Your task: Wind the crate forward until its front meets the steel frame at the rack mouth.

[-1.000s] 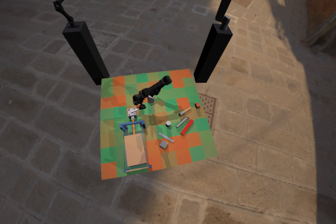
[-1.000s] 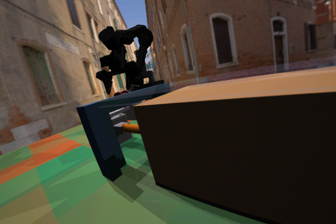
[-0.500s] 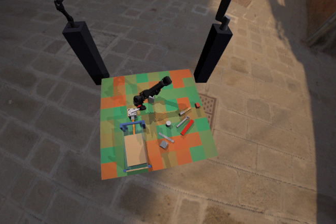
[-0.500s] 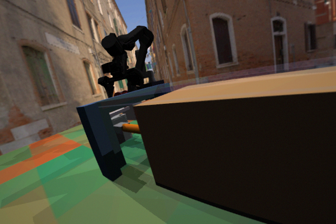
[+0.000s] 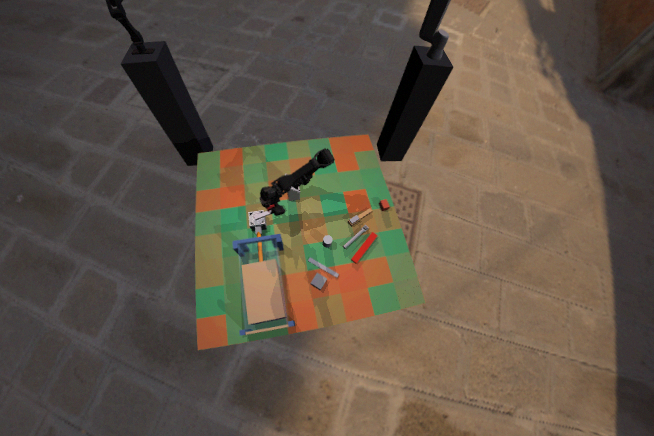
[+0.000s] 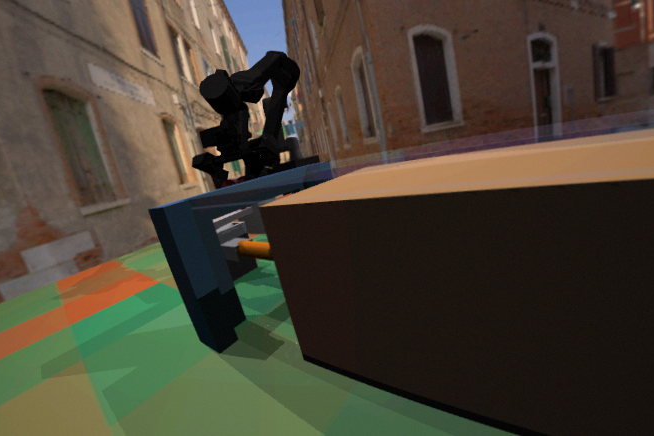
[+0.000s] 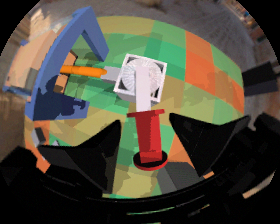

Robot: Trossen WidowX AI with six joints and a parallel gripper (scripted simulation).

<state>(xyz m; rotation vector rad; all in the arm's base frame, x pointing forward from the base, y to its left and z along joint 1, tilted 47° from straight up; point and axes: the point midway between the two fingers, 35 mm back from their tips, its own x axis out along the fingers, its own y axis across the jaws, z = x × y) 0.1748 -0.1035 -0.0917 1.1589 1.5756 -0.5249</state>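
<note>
My gripper tip is now 10 mm past the red knob and 20 mm to the right of it. Round my gripper tip: grey winch 20 mm ahead, 90 mm to the right, 100 mm below; then grey winch handle 10 mm ahead, 20 mm to the right, 30 mm below; then round puck 180 mm ahead, 340 mm to the left, 100 mm below.
</note>
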